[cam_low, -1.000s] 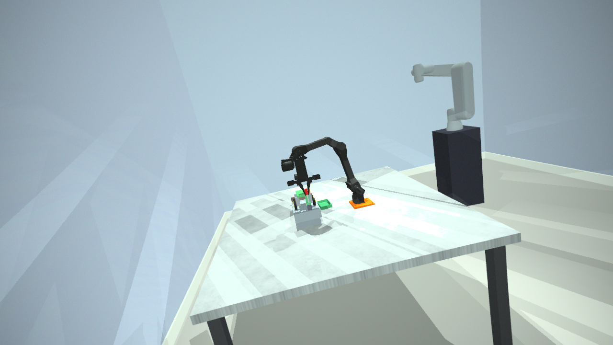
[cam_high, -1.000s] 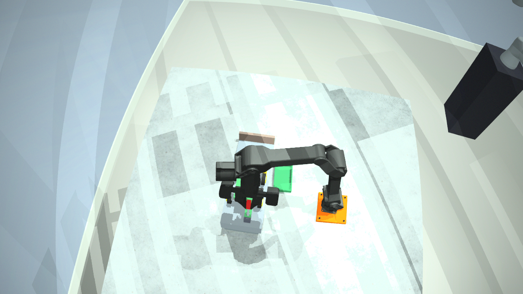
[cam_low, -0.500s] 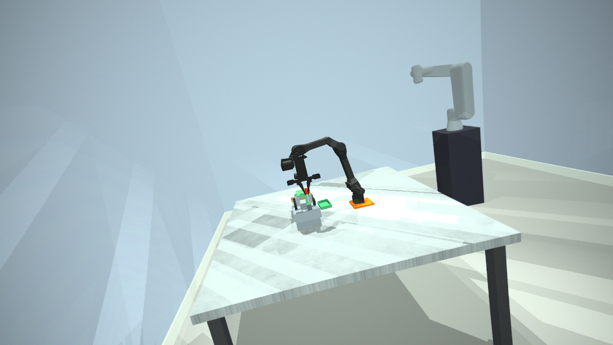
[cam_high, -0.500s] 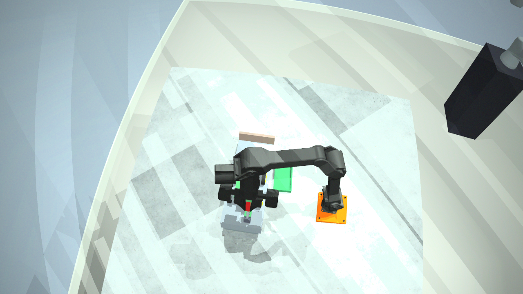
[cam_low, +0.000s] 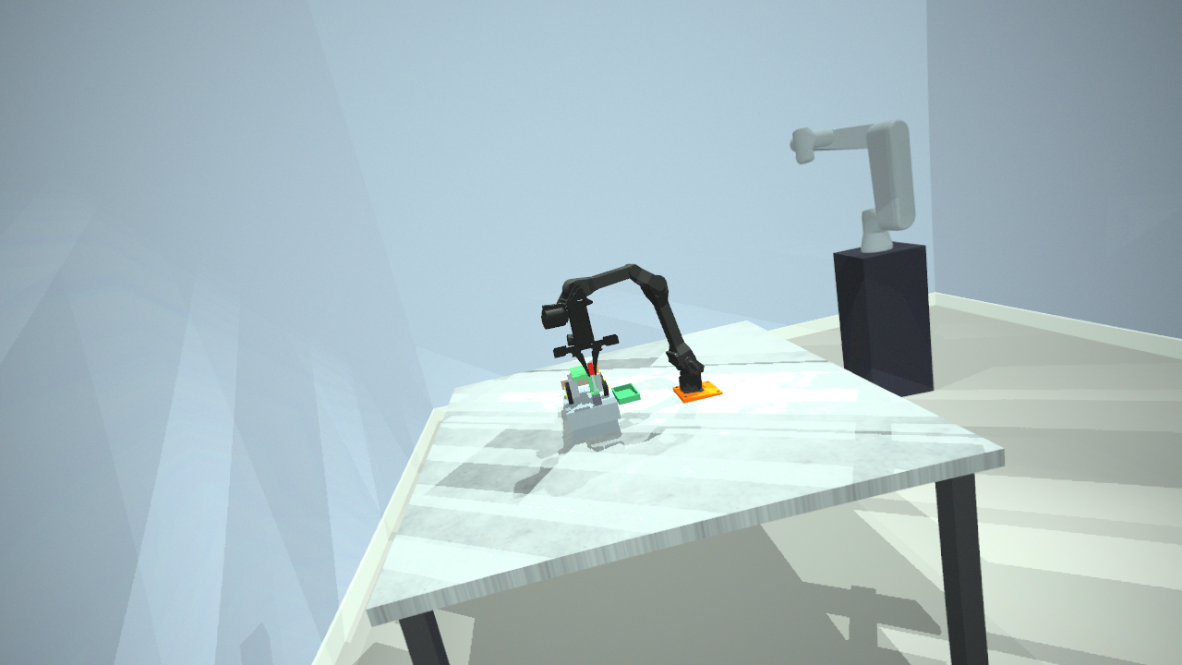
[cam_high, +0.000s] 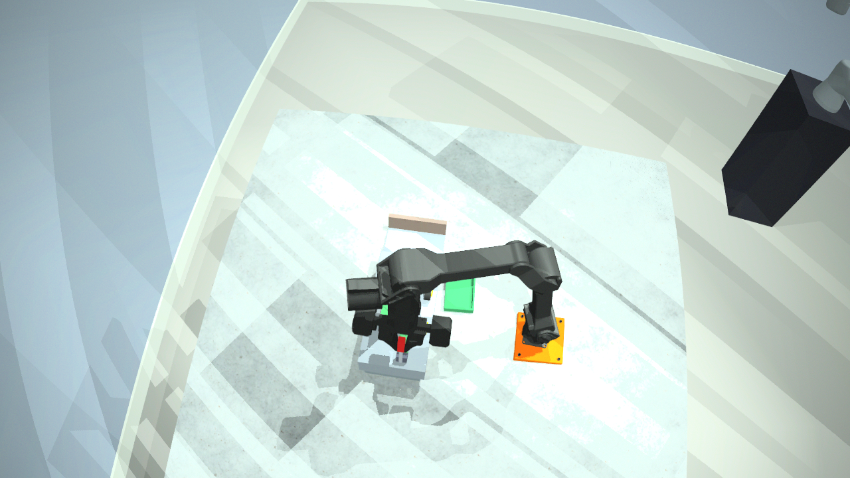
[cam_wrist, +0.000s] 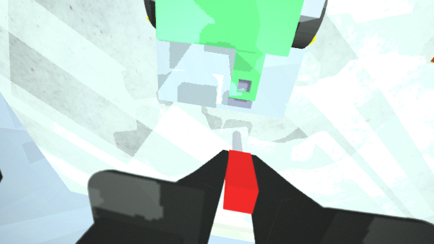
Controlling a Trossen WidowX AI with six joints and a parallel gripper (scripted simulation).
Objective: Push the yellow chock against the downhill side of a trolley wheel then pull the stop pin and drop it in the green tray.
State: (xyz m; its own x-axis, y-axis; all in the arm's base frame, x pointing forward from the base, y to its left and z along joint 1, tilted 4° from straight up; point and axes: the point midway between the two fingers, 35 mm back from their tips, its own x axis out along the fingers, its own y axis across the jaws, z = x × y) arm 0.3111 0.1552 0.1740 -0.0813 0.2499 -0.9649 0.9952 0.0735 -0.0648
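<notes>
My gripper tip is now 230 mm to the left of the yellow chock, 90 mm above it and 10 mm past it. From my gripper tip the other things lie so: red-headed stop pin right at my gripper tip; then green-topped trolley 130 mm to the right, 70 mm below, 30 mm ahead; then grey ramp block 130 mm to the right, 130 mm below, 30 mm ahead.
</notes>
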